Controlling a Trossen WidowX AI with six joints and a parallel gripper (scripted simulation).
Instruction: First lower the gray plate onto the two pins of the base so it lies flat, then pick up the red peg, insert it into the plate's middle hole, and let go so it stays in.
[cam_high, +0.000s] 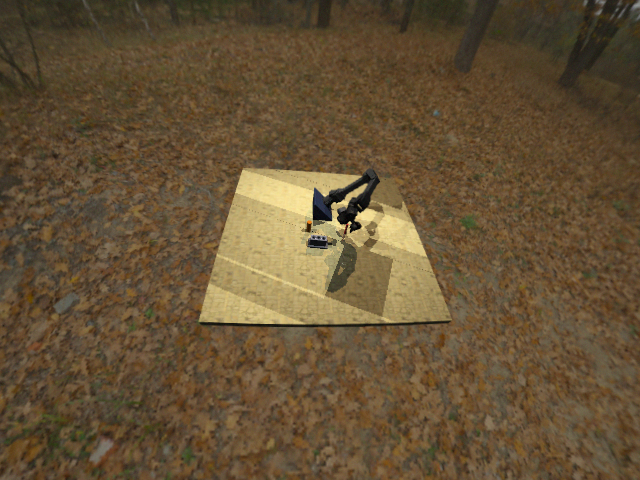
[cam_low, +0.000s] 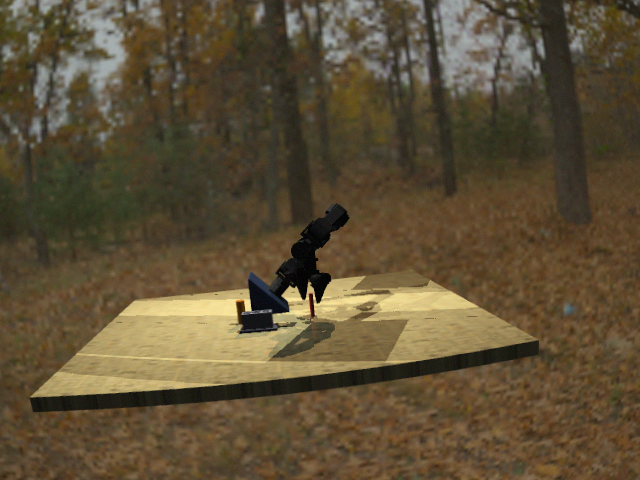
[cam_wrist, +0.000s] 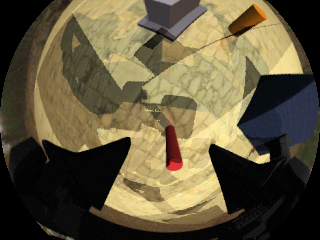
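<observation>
My gripper tip is now 1 cm above the red peg. From my gripper tip the other things lie so: orange cylinder: 23 cm to the right, 4 cm behind, 1 cm below; gray plate: 19 cm to the right, 7 cm ahead, 1 cm below.
</observation>
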